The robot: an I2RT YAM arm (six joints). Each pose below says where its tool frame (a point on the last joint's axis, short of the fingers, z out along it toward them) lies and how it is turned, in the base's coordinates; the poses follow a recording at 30 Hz.
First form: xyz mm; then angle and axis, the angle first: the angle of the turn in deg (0 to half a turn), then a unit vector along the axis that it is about.
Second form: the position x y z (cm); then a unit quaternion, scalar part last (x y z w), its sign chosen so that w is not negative. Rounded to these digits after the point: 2 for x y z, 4 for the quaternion.
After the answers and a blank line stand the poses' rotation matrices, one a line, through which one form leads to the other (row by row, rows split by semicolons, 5 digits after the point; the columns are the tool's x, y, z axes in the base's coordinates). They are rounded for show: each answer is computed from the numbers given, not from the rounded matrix.
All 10 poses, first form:
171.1 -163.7 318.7 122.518 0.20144 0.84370 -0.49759
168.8 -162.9 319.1 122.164 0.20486 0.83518 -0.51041
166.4 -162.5 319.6 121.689 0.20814 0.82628 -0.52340
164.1 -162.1 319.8 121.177 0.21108 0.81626 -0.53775
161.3 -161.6 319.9 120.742 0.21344 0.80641 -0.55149
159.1 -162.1 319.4 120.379 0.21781 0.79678 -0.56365
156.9 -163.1 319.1 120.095 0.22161 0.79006 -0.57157
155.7 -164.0 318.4 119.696 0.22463 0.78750 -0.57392
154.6 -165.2 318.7 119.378 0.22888 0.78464 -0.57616
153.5 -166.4 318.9 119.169 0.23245 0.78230 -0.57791
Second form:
17.11 -16.37 31.87 0.1766 0.7398 -0.4363 0.4809
16.88 -16.29 31.91 0.1793 0.7310 -0.4468 0.4836
16.64 -16.25 31.96 0.1818 0.7216 -0.4571 0.4872
16.41 -16.21 31.98 0.1839 0.7111 -0.4684 0.4911
16.13 -16.16 31.99 0.1855 0.7010 -0.4794 0.4944
15.91 -16.21 31.94 0.1890 0.6913 -0.4891 0.4971
15.69 -16.31 31.91 0.1920 0.6845 -0.4952 0.4993
15.57 -16.40 31.84 0.1942 0.6809 -0.4963 0.5023
15.46 -16.52 31.87 0.1976 0.6774 -0.4974 0.5047
15.35 -16.64 31.89 0.2005 0.6746 -0.4984 0.5063

-0.47517 0.68089 0.55731; -0.15826 0.55692 -0.81535; -0.86554 -0.47563 -0.15687
-0.46804 0.69425 0.54677; -0.16990 0.53649 -0.82663; -0.86722 -0.47979 -0.13315
-0.45923 0.70769 0.53692; -0.18304 0.51607 -0.83676; -0.86925 -0.48254 -0.10746
-0.45006 0.72157 0.52610; -0.19859 0.49351 -0.84676; -0.87063 -0.48558 -0.07881
-0.44233 0.73410 0.51521; -0.21389 0.47154 -0.85551; -0.87097 -0.48862 -0.05156
-0.43428 0.74757 0.50253; -0.22495 0.45020 -0.86413; -0.87224 -0.48832 -0.02735
-0.42770 0.75740 0.49338; -0.23164 0.43575 -0.86975; -0.87374 -0.48628 -0.01093
-0.41994 0.76308 0.49129; -0.23401 0.43198 -0.87099; -0.87686 -0.48074 -0.00284
-0.41248 0.76975 0.48717; -0.23438 0.42711 -0.87330; -0.88030 -0.47440 0.00424
-0.40702 0.77509 0.48328; -0.23415 0.42288 -0.87541; -0.88290 -0.46947 0.00937

